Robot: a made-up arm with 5 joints.
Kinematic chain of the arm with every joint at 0, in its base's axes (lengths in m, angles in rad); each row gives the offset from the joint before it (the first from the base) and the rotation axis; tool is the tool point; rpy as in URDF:
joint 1: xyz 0 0 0.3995 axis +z
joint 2: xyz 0 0 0 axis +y
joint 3: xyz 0.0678 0 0.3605 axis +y
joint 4: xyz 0.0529 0 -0.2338 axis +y
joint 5: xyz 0.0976 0 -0.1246 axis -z
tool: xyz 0 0 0 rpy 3.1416 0 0
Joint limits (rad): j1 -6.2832..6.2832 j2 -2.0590..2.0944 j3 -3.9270..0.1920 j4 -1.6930..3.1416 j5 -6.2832..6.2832
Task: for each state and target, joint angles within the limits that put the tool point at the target. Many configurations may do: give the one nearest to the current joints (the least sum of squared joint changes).
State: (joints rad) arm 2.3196 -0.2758 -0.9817 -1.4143 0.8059
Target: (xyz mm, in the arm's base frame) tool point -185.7 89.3 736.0
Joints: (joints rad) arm 2.6934 -0.2757 -0.2810 -1.4587 0.8059
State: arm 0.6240 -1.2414 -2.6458 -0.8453 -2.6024
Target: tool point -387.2 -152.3 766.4
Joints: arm 0.3747 -0.7076 -2.9008 -1.4745 -2.6024
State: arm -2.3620 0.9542 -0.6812 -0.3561 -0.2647
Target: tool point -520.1 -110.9 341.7
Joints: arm -2.9315 0.7517 -0.8976 -0.4309 -0.2647
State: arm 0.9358 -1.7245 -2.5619 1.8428 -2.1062
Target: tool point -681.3 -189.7 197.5
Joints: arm 0.2716 -2.0590 -2.9939 1.2290 -2.1062
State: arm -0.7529 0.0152 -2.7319 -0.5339 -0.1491
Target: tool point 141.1 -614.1 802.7
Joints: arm -1.3449 0.7737 -2.4205 -0.1417 -0.1491
